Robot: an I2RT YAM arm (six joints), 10 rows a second.
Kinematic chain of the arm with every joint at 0, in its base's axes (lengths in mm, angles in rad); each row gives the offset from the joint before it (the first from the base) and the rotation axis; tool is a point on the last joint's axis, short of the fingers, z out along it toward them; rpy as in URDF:
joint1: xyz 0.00 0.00 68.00 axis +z
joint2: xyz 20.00 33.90 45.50 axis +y
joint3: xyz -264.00 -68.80 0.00 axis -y
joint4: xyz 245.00 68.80 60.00 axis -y
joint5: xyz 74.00 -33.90 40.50 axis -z
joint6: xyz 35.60 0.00 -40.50 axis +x
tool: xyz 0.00 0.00 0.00 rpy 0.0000 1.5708 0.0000
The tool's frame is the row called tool.
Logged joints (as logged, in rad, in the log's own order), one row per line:
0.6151, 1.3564, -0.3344, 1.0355, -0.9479, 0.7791
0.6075, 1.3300, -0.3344, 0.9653, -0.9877, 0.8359
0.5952, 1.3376, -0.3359, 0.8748, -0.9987, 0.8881
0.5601, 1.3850, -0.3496, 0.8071, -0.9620, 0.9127
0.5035, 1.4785, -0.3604, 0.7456, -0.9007, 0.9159
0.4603, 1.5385, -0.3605, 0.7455, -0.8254, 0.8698
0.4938, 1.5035, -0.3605, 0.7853, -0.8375, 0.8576
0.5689, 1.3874, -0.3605, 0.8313, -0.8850, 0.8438
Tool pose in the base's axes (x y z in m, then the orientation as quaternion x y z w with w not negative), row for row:
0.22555, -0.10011, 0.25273, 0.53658, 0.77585, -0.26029, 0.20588
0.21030, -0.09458, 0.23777, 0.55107, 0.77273, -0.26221, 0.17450
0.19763, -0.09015, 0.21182, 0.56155, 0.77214, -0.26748, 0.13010
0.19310, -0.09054, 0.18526, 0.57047, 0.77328, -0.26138, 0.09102
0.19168, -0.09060, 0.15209, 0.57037, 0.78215, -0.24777, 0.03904
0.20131, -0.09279, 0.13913, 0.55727, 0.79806, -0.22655, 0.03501
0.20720, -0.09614, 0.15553, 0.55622, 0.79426, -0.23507, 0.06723
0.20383, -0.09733, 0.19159, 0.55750, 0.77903, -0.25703, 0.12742
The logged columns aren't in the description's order. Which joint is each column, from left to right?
Columns, left to right: joint5, joint2, joint1, joint3, joint4, joint6.
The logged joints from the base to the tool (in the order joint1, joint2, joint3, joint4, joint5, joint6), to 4 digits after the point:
-0.3344, 1.3564, 1.0355, -0.9479, 0.6151, 0.7791
-0.3344, 1.3300, 0.9653, -0.9877, 0.6075, 0.8359
-0.3359, 1.3376, 0.8748, -0.9987, 0.5952, 0.8881
-0.3496, 1.3850, 0.8071, -0.9620, 0.5601, 0.9127
-0.3604, 1.4785, 0.7456, -0.9007, 0.5035, 0.9159
-0.3605, 1.5385, 0.7455, -0.8254, 0.4603, 0.8698
-0.3605, 1.5035, 0.7853, -0.8375, 0.4938, 0.8576
-0.3605, 1.3874, 0.8313, -0.8850, 0.5689, 0.8438

